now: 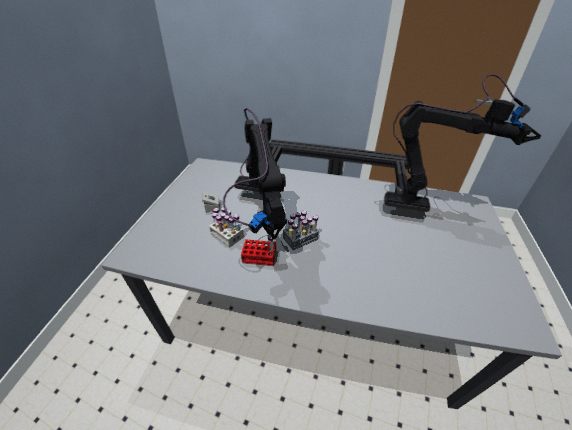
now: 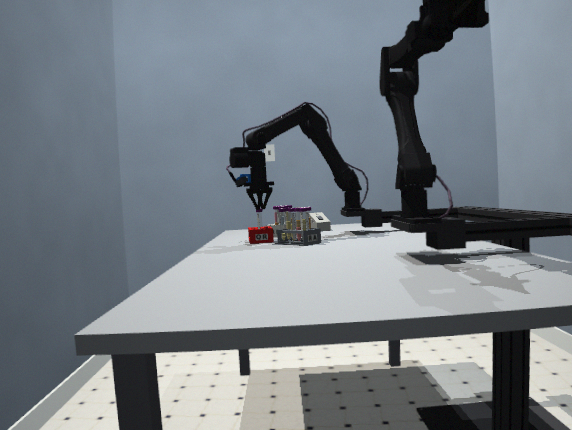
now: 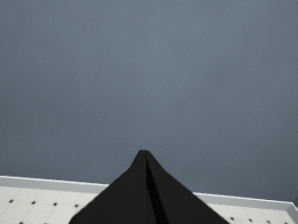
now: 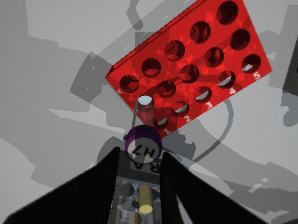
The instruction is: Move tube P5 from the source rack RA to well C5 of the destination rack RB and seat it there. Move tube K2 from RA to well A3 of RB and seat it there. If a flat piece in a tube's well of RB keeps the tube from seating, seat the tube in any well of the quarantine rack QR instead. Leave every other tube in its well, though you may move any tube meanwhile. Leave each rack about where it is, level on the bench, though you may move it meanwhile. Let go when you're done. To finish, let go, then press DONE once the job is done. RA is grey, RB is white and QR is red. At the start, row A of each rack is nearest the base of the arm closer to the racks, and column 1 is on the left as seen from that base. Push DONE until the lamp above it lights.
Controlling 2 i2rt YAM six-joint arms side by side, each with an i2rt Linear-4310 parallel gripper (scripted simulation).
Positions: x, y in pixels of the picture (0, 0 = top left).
Scene:
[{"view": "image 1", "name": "red rack QR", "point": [247, 250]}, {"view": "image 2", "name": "my right gripper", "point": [260, 209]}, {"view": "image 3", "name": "my left gripper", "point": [143, 158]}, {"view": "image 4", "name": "my right gripper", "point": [140, 157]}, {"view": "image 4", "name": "red rack QR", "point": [171, 69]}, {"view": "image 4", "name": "tube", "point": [143, 145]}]

